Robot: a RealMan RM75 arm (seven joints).
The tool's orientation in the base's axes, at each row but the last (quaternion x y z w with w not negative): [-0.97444, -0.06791, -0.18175, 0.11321]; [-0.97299, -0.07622, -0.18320, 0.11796]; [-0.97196, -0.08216, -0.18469, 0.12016]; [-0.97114, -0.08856, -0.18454, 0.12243]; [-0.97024, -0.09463, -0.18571, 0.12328]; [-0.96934, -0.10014, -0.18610, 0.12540]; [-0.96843, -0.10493, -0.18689, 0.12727]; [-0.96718, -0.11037, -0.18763, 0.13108]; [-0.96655, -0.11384, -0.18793, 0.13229]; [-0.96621, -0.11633, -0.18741, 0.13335]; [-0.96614, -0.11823, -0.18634, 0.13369]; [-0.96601, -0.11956, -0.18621, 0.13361]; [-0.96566, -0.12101, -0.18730, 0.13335]
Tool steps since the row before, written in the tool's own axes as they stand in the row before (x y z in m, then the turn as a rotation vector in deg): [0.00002, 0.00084, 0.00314, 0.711, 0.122, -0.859]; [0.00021, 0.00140, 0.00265, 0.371, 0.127, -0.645]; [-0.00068, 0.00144, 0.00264, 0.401, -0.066, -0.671]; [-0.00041, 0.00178, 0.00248, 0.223, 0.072, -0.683]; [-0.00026, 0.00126, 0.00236, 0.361, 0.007, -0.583]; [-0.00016, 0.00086, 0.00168, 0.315, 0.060, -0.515]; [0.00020, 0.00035, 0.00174, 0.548, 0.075, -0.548]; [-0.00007, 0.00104, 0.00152, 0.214, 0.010, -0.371]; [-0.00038, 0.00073, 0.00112, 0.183, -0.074, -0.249]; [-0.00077, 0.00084, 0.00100, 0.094, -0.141, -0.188]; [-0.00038, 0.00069, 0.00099, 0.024, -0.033, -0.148]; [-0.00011, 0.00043, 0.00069, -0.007, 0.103, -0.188]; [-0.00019, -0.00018, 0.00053, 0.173, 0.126, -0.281]
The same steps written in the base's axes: [0.00123, -0.00004, -0.00301, 0.388, -0.264, 1.019]; [0.00136, -0.00064, -0.00260, 0.148, -0.249, 0.697]; [0.00057, -0.00076, -0.00293, 0.127, -0.068, 0.771]; [0.00085, -0.00108, -0.00276, -0.010, -0.225, 0.686]; [0.00085, -0.00059, -0.00248, 0.135, -0.117, 0.662]; [0.00063, -0.00037, -0.00175, 0.128, -0.155, 0.572]; [0.00085, 0.00020, -0.00156, 0.333, -0.142, 0.689]; [0.00072, -0.00054, -0.00161, 0.072, -0.084, 0.414]; [0.00023, -0.00042, -0.00131, 0.062, 0.026, 0.310]; [-0.00013, -0.00062, -0.00138, -0.016, 0.092, 0.235]; [0.00017, -0.00041, -0.00118, -0.036, -0.010, 0.149]; [0.00025, -0.00021, -0.00075, -0.039, -0.155, 0.144]; [-0.00005, 0.00029, -0.00051, 0.099, -0.171, 0.293]
